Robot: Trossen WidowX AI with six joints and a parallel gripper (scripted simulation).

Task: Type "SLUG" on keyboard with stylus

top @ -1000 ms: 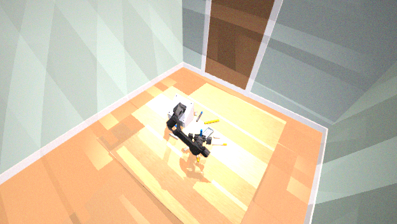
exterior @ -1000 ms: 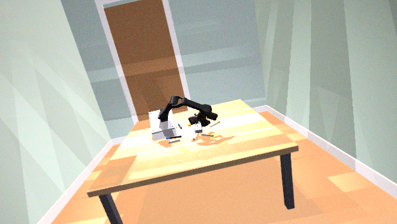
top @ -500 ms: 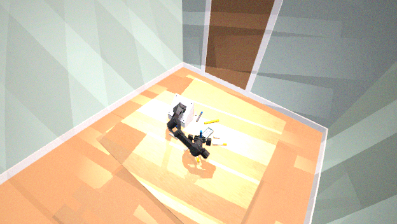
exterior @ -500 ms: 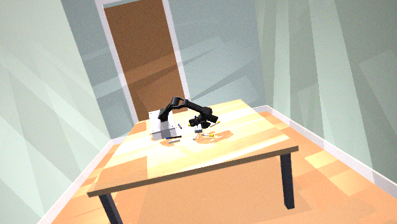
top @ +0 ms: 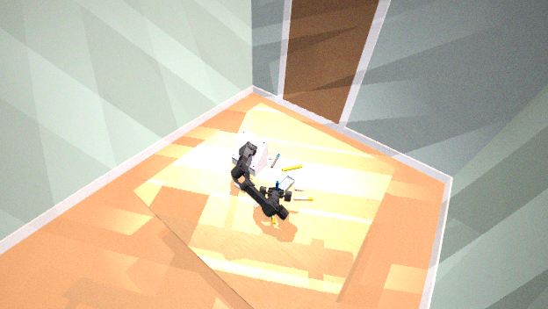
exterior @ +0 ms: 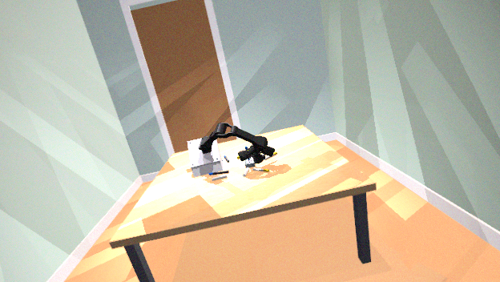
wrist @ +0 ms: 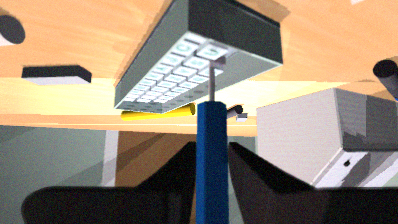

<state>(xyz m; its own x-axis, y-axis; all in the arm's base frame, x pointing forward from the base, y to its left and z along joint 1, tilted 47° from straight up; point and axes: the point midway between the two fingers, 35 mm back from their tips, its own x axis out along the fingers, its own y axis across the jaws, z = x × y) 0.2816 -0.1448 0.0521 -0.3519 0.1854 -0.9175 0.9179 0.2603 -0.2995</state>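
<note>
Right now my gripper tip is 40 mm short of the L key, 140 mm to the right of it and 60 mm above it. The rest, counted from my gripper tip: blue stylus: 10 mm below; yellow pen: 20 mm behind, 240 mm to the left, 60 mm below; flat grey block: 100 mm ahead, 120 mm to the left, 70 mm below.
</note>
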